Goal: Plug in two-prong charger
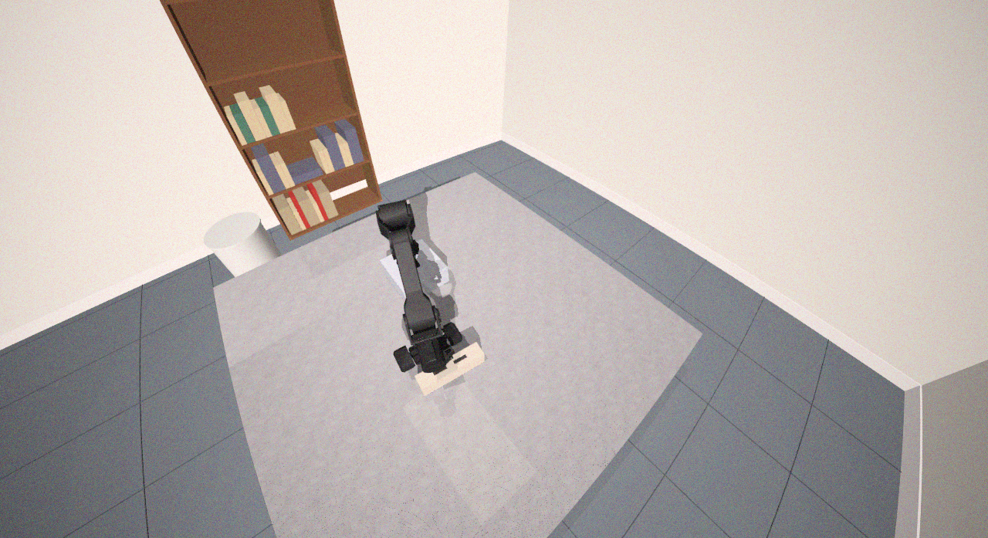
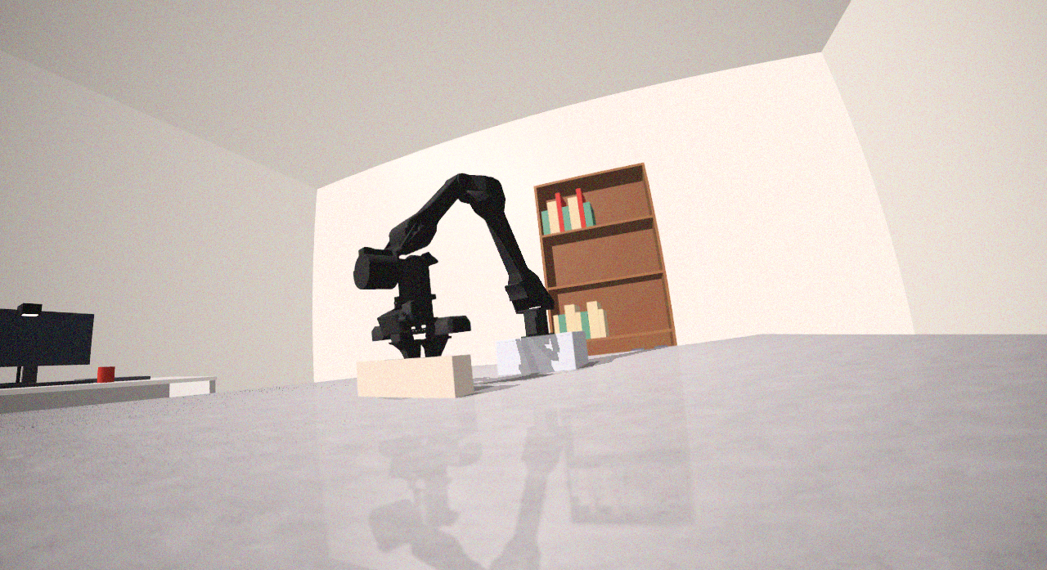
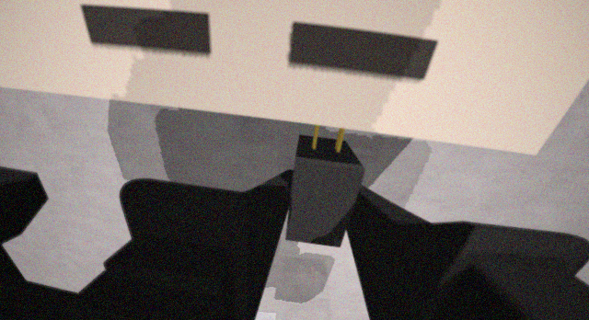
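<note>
Right now the two-prong charger is 2 cm ahead of my gripper tip and 1 cm above it.
</note>
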